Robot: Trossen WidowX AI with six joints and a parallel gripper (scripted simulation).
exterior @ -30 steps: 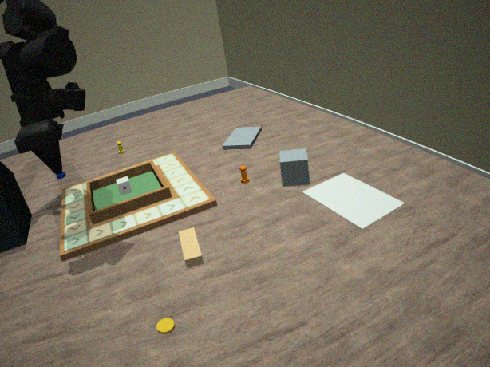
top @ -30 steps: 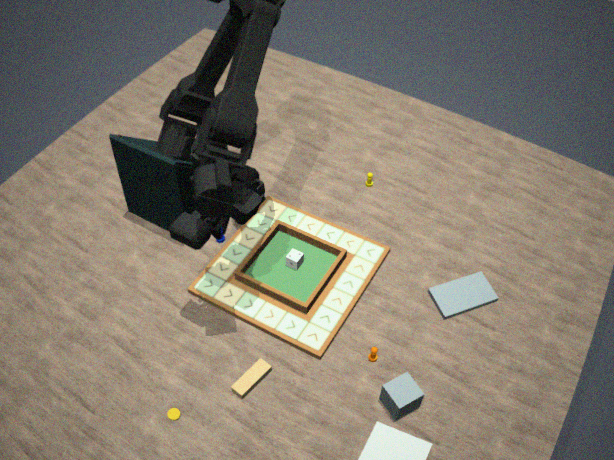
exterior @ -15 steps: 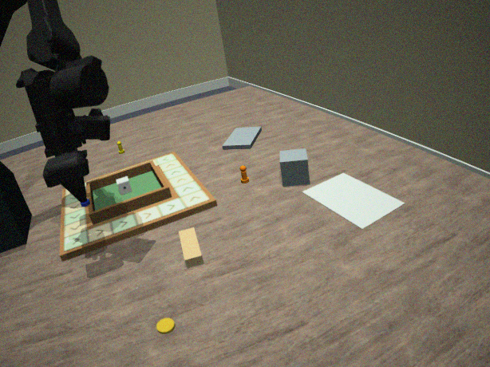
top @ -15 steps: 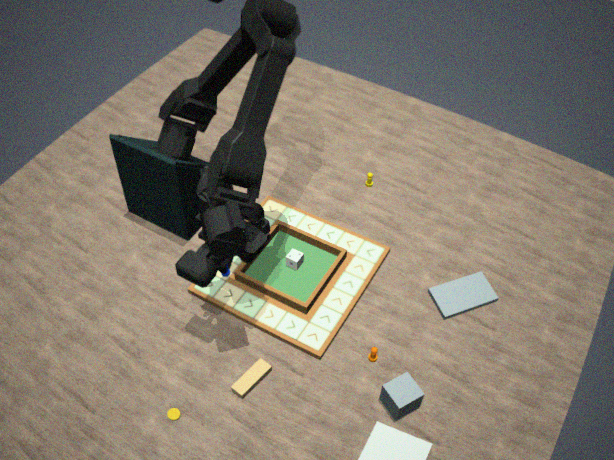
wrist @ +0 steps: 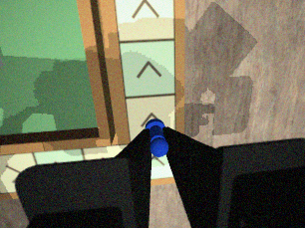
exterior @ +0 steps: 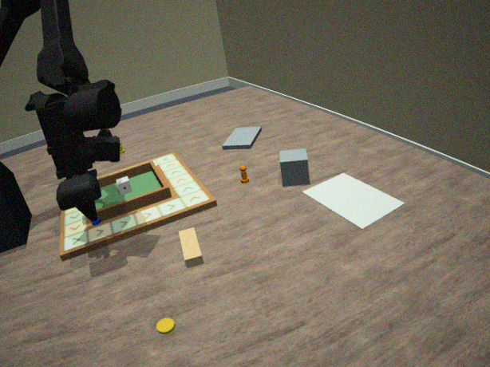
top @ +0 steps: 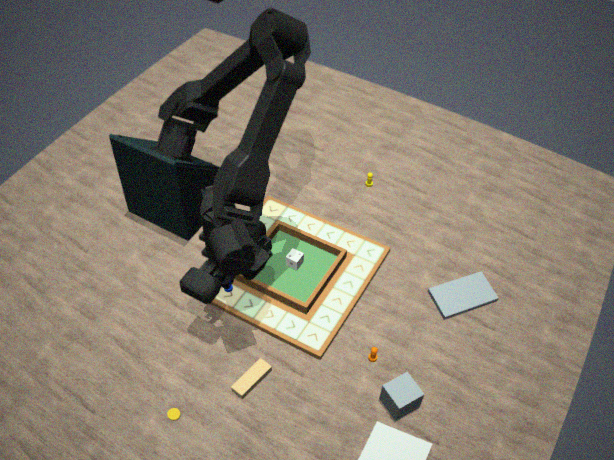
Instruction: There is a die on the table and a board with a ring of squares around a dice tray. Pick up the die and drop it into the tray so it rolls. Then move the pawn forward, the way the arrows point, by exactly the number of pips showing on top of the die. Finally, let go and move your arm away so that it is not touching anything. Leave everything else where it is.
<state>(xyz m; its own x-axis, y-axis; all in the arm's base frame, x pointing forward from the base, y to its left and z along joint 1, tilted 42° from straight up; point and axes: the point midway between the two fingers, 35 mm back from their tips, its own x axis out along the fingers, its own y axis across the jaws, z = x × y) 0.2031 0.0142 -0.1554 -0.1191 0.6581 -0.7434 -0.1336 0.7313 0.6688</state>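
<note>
My gripper tip is now 50 mm short of the dice tray, 120 mm to the right of it and 30 mm above it. Round my gripper tip: die 50 mm ahead, 130 mm to the left, 10 mm below; then blue pawn 10 mm above; then wood block 140 mm ahead, 110 mm to the right, 30 mm below.
</note>
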